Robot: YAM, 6 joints.
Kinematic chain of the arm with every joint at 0, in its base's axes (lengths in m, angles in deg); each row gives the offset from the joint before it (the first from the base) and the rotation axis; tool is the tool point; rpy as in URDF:
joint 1: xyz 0 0 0.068 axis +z
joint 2: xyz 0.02 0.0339 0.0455 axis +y
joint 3: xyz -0.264 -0.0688 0 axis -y
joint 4: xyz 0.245 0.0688 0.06 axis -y
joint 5: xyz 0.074 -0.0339 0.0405 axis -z
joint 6: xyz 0.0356 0 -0.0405 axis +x
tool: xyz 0 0 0 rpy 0 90 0
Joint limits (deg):
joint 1: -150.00..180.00
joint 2: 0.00..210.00
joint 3: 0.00..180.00
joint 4: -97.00..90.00
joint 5: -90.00..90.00
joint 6: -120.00..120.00
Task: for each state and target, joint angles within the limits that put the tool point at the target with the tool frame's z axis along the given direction. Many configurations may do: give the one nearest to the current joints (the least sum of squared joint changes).
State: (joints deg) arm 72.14 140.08 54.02 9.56 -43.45 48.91
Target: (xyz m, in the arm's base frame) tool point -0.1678 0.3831 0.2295 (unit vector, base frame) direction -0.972 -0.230 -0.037
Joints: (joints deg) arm 108.80 110.84 73.07 16.59 -84.12 48.91
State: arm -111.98 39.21 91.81 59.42 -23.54 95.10
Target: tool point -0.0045 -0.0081 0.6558 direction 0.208 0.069 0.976
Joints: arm -138.43 59.72 101.15 60.23 -4.95 95.10
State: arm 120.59 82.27 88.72 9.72 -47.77 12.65
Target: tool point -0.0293 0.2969 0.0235 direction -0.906 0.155 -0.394
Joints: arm 89.42 122.35 43.05 9.61 -65.16 12.65
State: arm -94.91 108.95 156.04 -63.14 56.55 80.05
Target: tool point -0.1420 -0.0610 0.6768 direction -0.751 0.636 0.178
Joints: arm -144.03 98.27 168.70 -33.21 72.89 80.05
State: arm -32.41 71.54 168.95 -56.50 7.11 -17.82
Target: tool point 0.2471 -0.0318 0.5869 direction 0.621 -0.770 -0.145
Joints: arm -1.12 98.32 152.51 -67.04 49.28 -17.82
